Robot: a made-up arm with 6 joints.
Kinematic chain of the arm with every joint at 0, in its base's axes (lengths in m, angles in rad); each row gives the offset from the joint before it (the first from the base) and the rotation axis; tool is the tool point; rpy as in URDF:
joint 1: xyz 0 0 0.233 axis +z
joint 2: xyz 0 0 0 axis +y
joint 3: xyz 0.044 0 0.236 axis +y
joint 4: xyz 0.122 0 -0.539 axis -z
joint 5: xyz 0 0 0 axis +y
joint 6: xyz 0.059 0 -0.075 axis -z
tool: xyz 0 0 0 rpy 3.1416 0 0
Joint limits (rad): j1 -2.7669..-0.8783 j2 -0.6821..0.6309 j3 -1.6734..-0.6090 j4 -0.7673..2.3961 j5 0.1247..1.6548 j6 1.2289..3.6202
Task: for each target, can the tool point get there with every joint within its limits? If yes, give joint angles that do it. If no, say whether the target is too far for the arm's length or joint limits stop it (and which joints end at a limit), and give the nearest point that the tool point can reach.
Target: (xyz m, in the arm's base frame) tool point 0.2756 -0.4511 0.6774
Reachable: yes | joints -1.0308 -0.4982 -1.2570 0.2187 0.8842 2.9262
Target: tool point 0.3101 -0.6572 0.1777
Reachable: yes | joints -1.2015 0.4574 -1.4232 1.6639 1.2458 2.1929
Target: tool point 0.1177 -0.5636 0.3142
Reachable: yes | joints -1.3917 -0.2625 -0.9468 0.2524 1.3692 3.1414
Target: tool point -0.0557 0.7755 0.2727
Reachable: no: joint limits stop it (at a limit: joint 1, joint 2, joint 3, joint 4, joint 5) | nearest point -0.2310 -0.0314 -0.1952 | short by 0.949 m
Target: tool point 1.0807 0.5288 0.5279
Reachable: no: too far | nearest point 0.3650 -0.3153 0.5686 | short by 1.107 m
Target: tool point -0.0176 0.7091 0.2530
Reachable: no: joint limits stop it (at a limit: joint 1, joint 2, joint 3, joint 4, joint 5) | nearest point -0.2310 -0.0314 -0.1952 | short by 0.891 m
